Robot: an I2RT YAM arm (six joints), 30 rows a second.
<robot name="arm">
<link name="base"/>
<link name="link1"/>
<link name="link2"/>
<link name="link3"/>
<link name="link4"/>
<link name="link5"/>
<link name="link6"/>
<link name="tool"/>
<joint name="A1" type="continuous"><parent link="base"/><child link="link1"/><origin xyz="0 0 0.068"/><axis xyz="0 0 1"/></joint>
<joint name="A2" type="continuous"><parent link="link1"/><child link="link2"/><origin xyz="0.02 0.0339 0.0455"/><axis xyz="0 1 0"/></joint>
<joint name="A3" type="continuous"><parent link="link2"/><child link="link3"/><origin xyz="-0.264 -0.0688 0"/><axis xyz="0 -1 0"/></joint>
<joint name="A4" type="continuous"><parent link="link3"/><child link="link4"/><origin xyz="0.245 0.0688 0.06"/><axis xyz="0 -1 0"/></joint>
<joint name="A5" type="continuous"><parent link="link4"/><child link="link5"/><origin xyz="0.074 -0.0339 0.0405"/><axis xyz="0 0 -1"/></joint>
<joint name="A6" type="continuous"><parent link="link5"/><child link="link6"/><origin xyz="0.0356 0 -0.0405"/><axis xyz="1 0 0"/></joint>
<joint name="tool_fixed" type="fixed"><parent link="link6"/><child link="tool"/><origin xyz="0 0 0" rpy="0 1.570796 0"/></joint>
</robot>
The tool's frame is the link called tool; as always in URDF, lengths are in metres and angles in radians. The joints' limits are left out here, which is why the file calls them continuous.
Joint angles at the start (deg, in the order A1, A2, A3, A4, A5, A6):
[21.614 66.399 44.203 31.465 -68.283 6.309]
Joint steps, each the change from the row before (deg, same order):
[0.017 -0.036 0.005 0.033 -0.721 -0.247]
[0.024 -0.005 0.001 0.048 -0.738 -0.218]
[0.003 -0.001 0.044 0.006 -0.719 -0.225]
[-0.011 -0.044 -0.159 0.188 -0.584 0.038]
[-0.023 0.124 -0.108 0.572 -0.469 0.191]
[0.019 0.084 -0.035 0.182 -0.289 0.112]
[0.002 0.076 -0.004 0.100 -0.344 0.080]
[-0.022 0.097 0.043 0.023 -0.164 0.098]
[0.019 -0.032 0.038 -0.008 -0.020 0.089]
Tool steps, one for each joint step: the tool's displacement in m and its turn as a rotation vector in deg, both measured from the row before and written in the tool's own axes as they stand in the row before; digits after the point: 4 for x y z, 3 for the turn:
[-0.0002 0.0006 0.0000 -0.737 0.050 -0.315]
[0.0000 0.0005 0.0001 -0.760 0.056 -0.267]
[-0.0002 0.0004 0.0000 -0.720 0.054 -0.273]
[0.0005 0.0006 -0.0002 -0.573 0.034 -0.032]
[0.0003 0.0000 0.0000 -0.455 -0.060 -0.132]
[0.0003 0.0000 0.0001 -0.308 0.009 0.053]
[0.0002 0.0000 0.0001 -0.345 0.030 0.061]
[0.0001 -0.0003 0.0000 -0.140 0.028 0.126]
[-0.0003 0.0001 0.0001 -0.041 -0.018 0.031]

